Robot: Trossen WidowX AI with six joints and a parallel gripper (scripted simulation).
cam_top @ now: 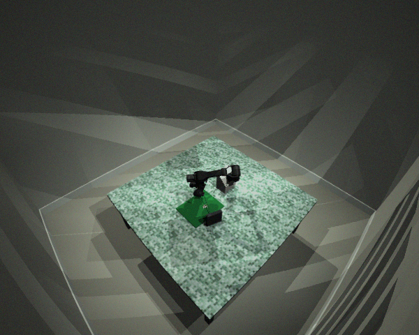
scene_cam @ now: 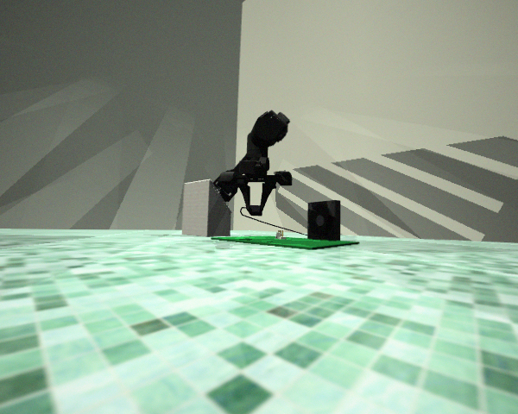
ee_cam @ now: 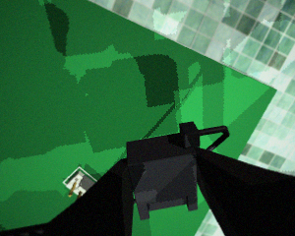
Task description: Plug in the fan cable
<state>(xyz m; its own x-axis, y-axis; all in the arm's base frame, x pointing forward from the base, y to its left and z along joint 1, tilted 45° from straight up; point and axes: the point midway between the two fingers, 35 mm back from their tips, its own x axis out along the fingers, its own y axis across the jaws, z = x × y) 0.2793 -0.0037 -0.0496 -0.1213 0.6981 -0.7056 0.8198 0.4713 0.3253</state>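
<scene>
The header key is 2 cm ahead of my gripper tip, 7 cm to the left of it and 7 cm below it. From my gripper tip the other things lie so: white four-pin fan header (2 cm ahead, 8 cm to the left, 8 cm below); green board (5 cm ahead, 6 cm to the left, 9 cm below); black plug (1 cm behind, 1 cm to the left).
</scene>
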